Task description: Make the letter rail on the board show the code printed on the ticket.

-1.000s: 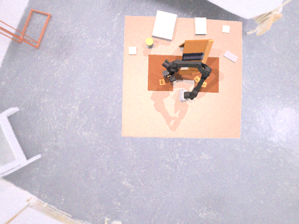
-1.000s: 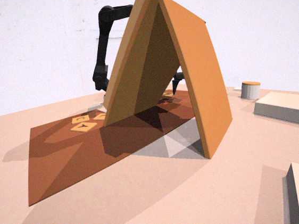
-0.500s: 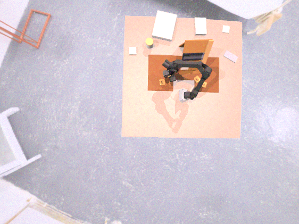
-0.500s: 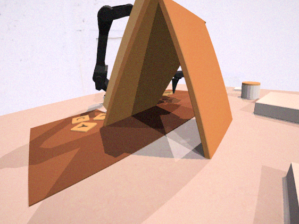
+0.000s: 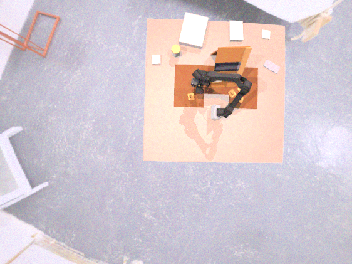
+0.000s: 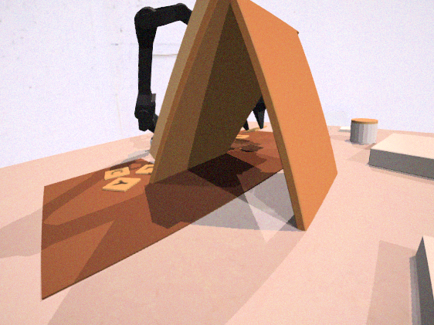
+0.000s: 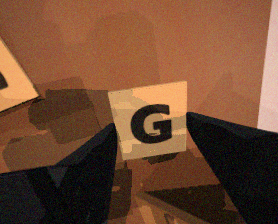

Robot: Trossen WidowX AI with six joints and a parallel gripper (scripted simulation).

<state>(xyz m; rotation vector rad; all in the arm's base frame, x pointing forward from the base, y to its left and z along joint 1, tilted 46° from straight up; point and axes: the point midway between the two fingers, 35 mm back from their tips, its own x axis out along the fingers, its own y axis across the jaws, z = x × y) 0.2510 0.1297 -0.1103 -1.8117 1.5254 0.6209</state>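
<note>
Now: the white ticket 30 mm ahead of my gripper tip, 160 mm to the right of it and 30 mm above it. From my gripper tip the other things lie so: large white box 480 mm ahead, 40 mm to the left, 30 mm below; then brown mat 50 mm behind, 180 mm to the right, 50 mm below; then capped canister 290 mm ahead, 200 mm to the left, 10 mm below.
</note>
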